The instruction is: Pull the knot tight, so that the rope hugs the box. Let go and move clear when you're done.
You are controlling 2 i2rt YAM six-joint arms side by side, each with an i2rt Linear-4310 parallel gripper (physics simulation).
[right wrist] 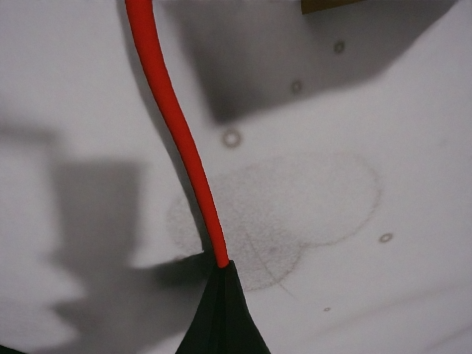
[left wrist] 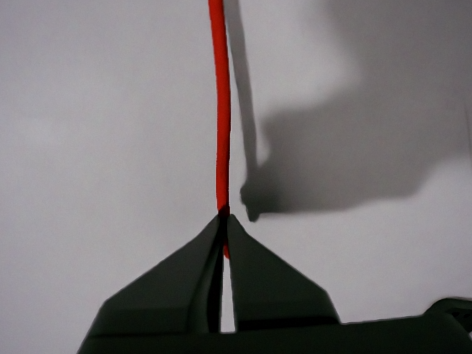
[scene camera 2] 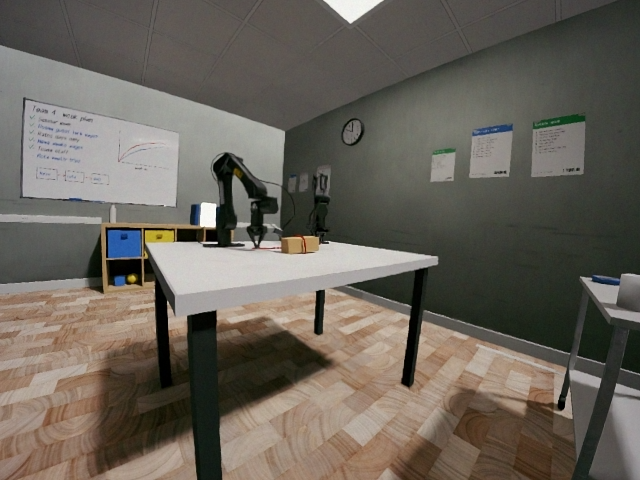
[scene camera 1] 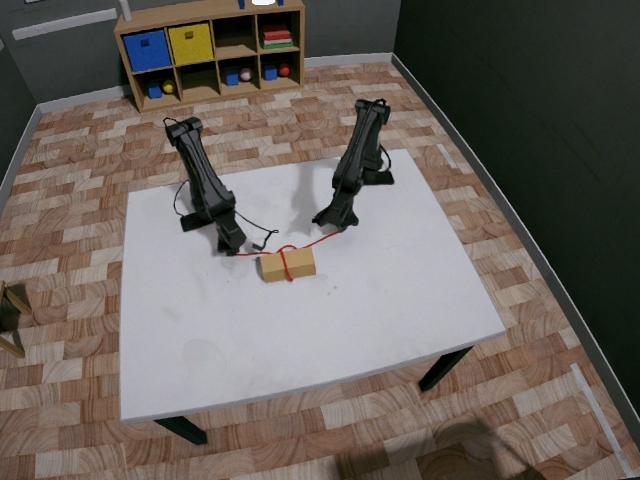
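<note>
A tan box (scene camera 1: 302, 263) (scene camera 2: 292, 245) (right wrist: 327, 5) lies on the white table (scene camera 1: 310, 330) (scene camera 2: 248, 271). A red rope (scene camera 1: 285, 264) (scene camera 2: 303, 243) (left wrist: 223, 110) (right wrist: 176, 122) passes over its top and down its front. Behind the box, a small raised arch of rope shows in scene camera 1, with an end running out to each side. My left gripper (scene camera 1: 341, 228) (scene camera 2: 323, 241) (left wrist: 225, 223) is shut on the rope end behind and right of the box. My right gripper (scene camera 1: 232, 253) (scene camera 2: 256, 247) (right wrist: 226, 267) is shut on the other end, left of the box. The crossing's details are too small to tell.
A cube shelf (scene camera 1: 209, 60) (scene camera 2: 103, 268) stands against the wall beyond the table. Both arms rise from the table's far side. A black cable (scene camera 1: 253, 224) from the right arm hangs between the grippers, near the box. A side table (scene camera 2: 594, 291) stands at the right in scene camera 2.
</note>
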